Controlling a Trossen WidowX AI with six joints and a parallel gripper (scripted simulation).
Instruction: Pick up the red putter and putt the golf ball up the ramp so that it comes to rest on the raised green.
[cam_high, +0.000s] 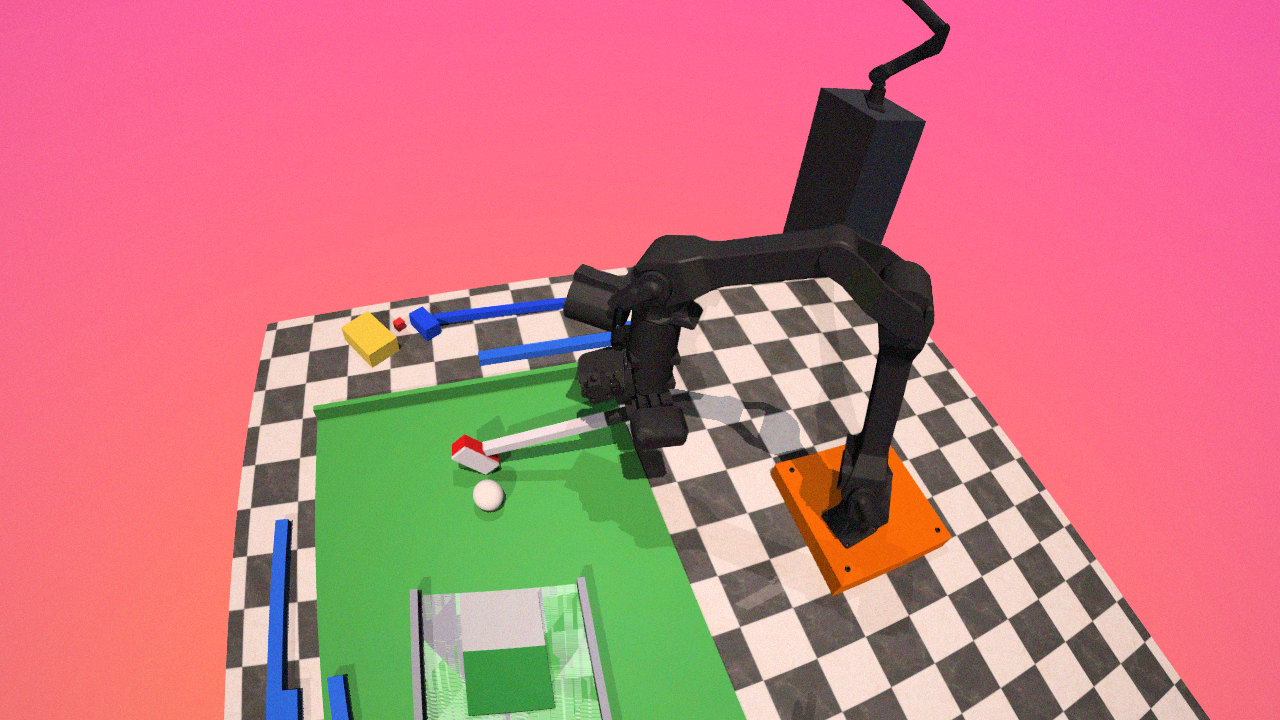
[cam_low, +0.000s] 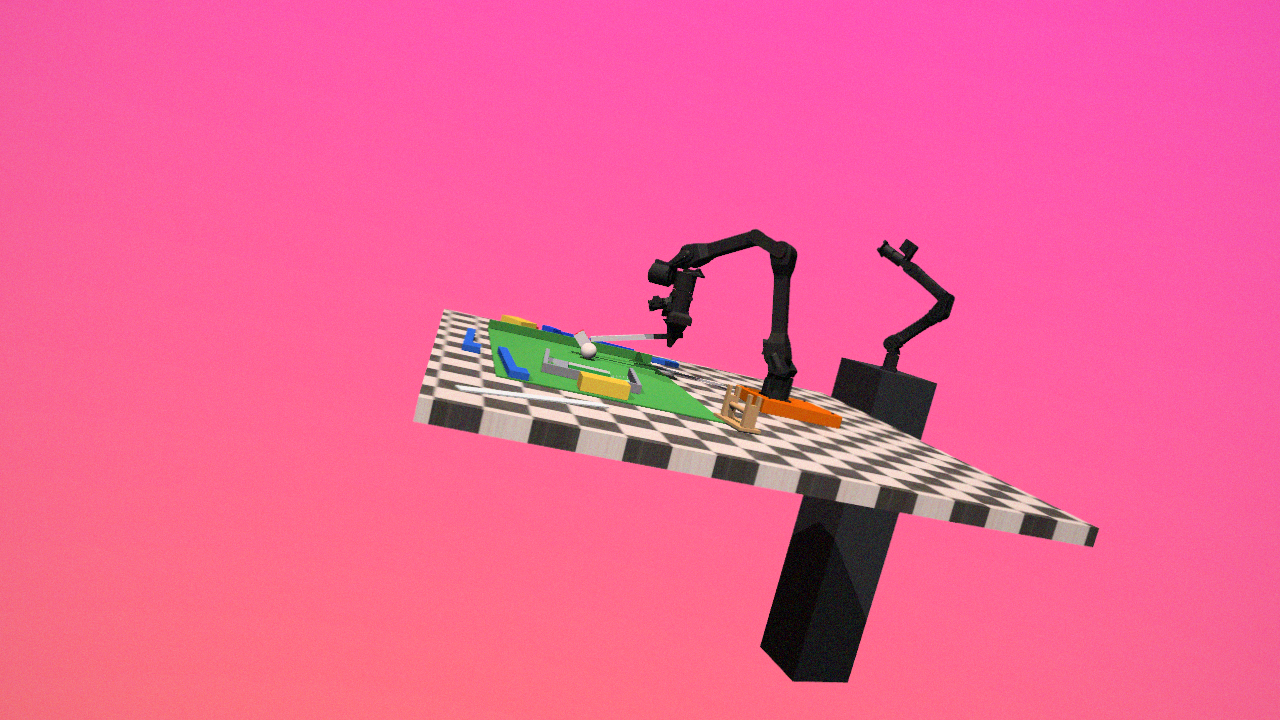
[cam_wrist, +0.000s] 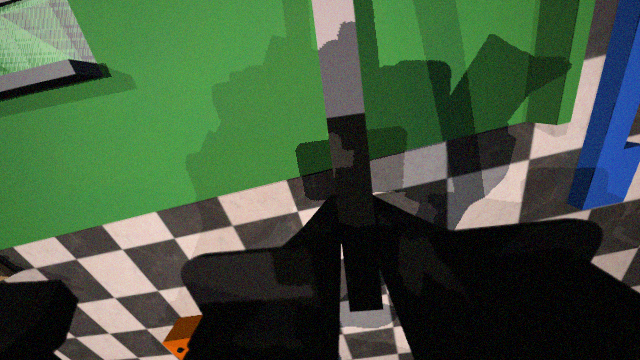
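Right now my gripper tip is 110 mm short of the red putter, 30 mm to the left of it and 10 mm above it. From my gripper tip the other things lie so: blue putter-like piece: 370 mm to the right, 110 mm ahead, 60 mm below; then green mat: 260 mm ahead, 150 mm to the left, 80 mm below; then white golf ball: 220 mm ahead, 50 mm below.
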